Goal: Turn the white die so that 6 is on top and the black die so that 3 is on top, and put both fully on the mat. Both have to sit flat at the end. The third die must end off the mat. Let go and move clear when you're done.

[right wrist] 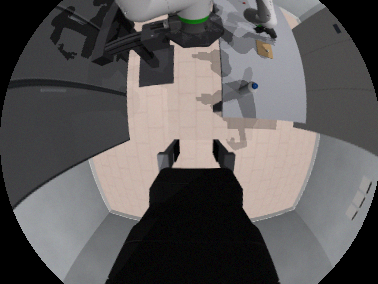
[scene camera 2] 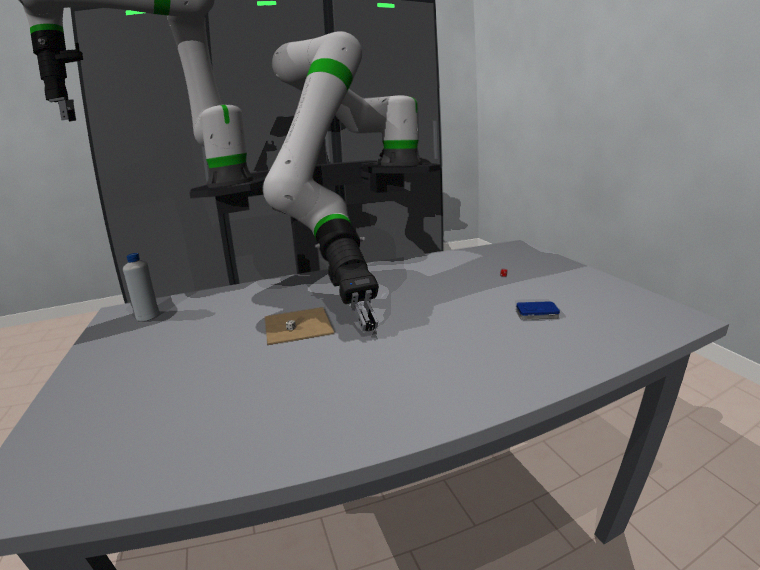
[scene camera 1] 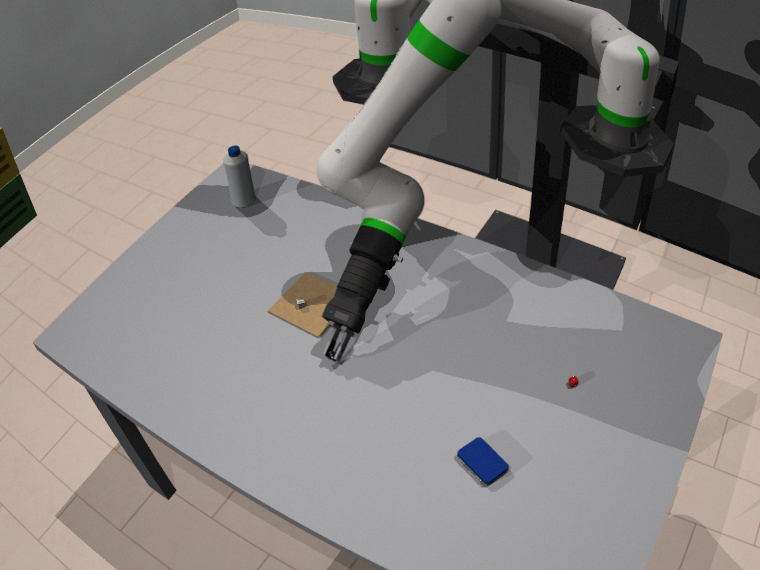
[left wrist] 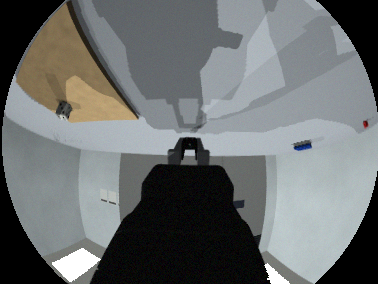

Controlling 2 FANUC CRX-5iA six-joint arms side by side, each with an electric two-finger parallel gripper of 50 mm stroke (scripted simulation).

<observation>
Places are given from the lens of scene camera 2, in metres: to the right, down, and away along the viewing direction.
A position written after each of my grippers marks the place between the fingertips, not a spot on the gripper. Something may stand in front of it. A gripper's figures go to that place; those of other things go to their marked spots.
my left gripper (scene camera 2: 370,326): -0.02, 0.08, 0.81
my right gripper (scene camera 2: 69,120): -0.94, -0.50, 0.99
tan mat (scene camera 2: 310,323): -0.15, 0.08, 0.88
grey bottle (scene camera 2: 136,271): -0.60, -0.03, 0.90
The marked spots on the tan mat and the grey bottle are 0.46 m apart.
</observation>
